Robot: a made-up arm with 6 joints. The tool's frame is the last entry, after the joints.
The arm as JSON. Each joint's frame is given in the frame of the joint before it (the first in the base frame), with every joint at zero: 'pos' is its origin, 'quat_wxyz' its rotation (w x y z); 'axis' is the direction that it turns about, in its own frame. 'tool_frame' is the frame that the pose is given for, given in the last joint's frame.
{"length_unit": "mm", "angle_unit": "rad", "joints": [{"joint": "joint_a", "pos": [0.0, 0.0, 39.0], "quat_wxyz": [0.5, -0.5, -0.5, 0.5], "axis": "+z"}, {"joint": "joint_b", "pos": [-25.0, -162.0, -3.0], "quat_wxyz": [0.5, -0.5, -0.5, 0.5], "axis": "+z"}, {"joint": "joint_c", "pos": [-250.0, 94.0, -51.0], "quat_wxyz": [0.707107, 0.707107, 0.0, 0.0], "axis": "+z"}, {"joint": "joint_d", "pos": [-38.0, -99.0, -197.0], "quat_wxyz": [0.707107, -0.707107, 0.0, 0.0], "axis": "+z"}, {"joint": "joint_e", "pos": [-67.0, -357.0, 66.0], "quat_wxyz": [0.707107, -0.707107, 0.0, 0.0], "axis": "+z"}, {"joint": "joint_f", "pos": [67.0, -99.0, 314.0], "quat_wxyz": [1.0, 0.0, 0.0, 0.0], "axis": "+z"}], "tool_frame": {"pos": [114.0, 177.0, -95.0], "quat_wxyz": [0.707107, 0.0, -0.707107, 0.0]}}
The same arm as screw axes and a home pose.
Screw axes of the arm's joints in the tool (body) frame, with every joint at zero. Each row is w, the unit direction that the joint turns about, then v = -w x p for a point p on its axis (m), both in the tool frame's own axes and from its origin. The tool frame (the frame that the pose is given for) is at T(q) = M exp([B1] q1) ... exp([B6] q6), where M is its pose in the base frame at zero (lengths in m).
B1 = (-1, 0, 0, 0, 0.336, -0.137)
B2 = (0, -1, 0, -0.174, 0, 0.153)
B3 = (-1, 0, 0, 0, -0.076, -0.111)
B4 = (0, -1, 0, 0.114, 0, -0.138)
B5 = (1, 0, 0, 0, 0.181, 0.078)
B6 = (1, 0, 0, 0, 0.114, 0.177)
M: xyz 0.156 0.137 0.375 (m) rpy 0 0 0 (deg, as in URDF)

